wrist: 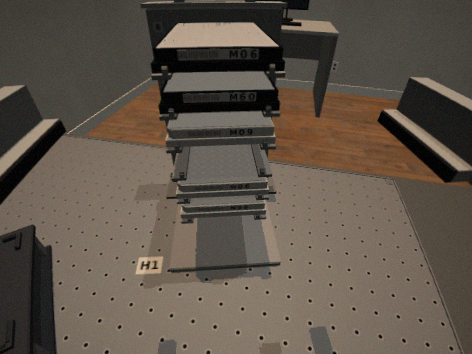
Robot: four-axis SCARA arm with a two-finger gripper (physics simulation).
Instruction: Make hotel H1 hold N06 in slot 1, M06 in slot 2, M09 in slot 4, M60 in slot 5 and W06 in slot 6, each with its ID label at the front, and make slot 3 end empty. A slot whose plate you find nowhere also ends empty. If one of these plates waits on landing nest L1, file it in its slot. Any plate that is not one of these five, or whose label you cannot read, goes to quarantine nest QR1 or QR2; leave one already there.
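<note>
Hotel H1 [184, 247] stands mid-view with its label fronts facing me. From the top, a black plate labelled M06 [218, 54] lies in slot 6, a black plate M60 [219, 97] in slot 5 and a light plate M09 [220, 132] in slot 4. Slot 3 [222, 162] is empty. A light plate [223, 186] in slot 2 and another light plate [223, 207] in slot 1 have small, blurred labels; both seem to end in 06, their first letters unclear. My gripper [227, 100] is open and empty, its fingers wide apart at the left and right edges. L1, QR1 and QR2 are not identifiable.
The H1 tag [149, 265] lies left of the hotel base on the perforated deck [350, 280]. Part of a dark nest-like block [17, 285] with raised corner pieces shows at the lower left. A desk [310, 29] stands behind, beyond the deck's back edge.
</note>
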